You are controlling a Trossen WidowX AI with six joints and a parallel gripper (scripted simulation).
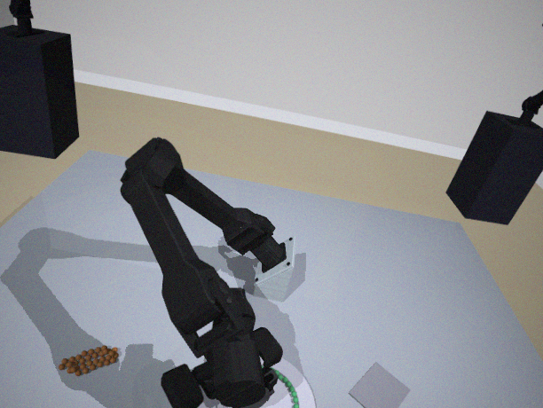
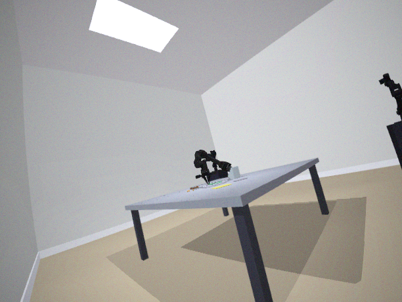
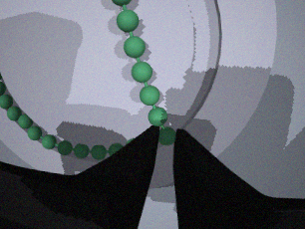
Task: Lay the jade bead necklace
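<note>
My gripper tip is now 7 cm to the right of the round bead board and 1 cm above it. The rest, counted from my gripper tip: yellow strip: 20 cm ahead, 29 cm to the left, 2 cm below; then flat grey square: 4 cm behind, 30 cm to the left, 2 cm below.
</note>
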